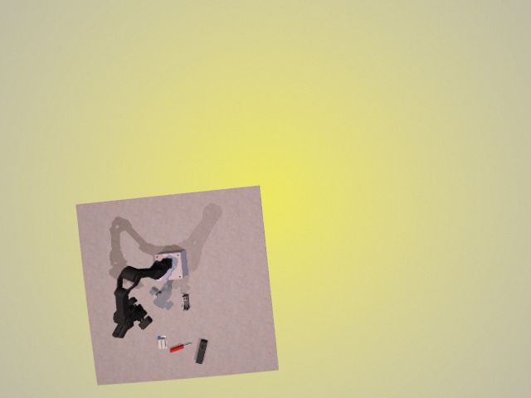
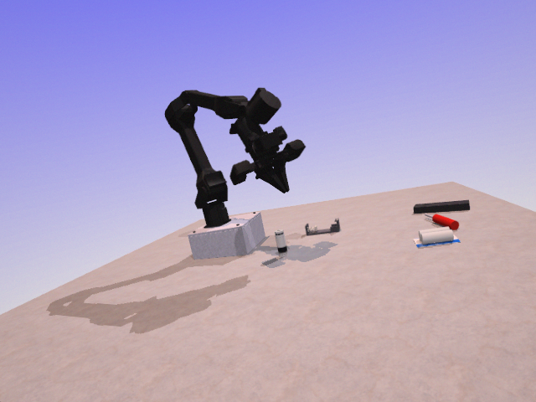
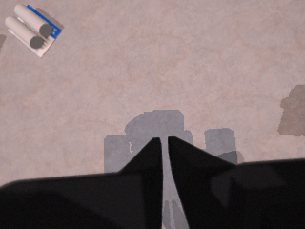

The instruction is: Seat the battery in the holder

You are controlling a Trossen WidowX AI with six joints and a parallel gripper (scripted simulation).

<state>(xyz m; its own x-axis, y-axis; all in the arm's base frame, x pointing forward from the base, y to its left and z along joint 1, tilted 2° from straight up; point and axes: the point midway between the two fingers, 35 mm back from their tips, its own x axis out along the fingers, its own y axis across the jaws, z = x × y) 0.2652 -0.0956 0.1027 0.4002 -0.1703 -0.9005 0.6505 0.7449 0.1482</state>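
Now: the battery 50 mm behind my gripper tip, 20 mm to the left of it and 120 mm below it. From my gripper tip the other things lie so: black bar 360 mm ahead, 320 mm to the left, 140 mm below; then blue-edged card 310 mm ahead, 40 mm to the left, 150 mm below; then red-handled screwdriver 330 mm ahead, 180 mm to the left, 150 mm below.
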